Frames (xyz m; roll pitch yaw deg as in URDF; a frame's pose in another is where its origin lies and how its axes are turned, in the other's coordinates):
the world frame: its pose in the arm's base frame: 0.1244 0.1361 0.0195 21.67 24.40 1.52
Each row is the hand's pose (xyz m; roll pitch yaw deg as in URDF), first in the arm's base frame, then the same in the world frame.
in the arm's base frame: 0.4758 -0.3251 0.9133 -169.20 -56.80 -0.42
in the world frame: -0.0605 -0.0848 1.0603 121.13 -67.69 66.29
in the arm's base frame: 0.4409 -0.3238 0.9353 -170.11 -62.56 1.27
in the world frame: -0.1013 -0.0807 1.0647 107.31 -68.24 81.78
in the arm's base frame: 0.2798 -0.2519 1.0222 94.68 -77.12 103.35
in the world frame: -0.2821 -0.0050 1.0490 68.77 -46.63 130.32
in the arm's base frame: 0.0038 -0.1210 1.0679 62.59 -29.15 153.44
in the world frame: -0.5491 0.0973 0.9321 70.94 2.03 154.62
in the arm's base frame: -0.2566 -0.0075 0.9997 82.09 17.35 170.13
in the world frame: -0.7552 0.1469 0.7312 105.10 42.94 -174.68
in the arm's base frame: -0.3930 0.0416 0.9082 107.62 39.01 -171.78
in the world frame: -0.8404 0.1445 0.5824 150.40 52.70 -136.95
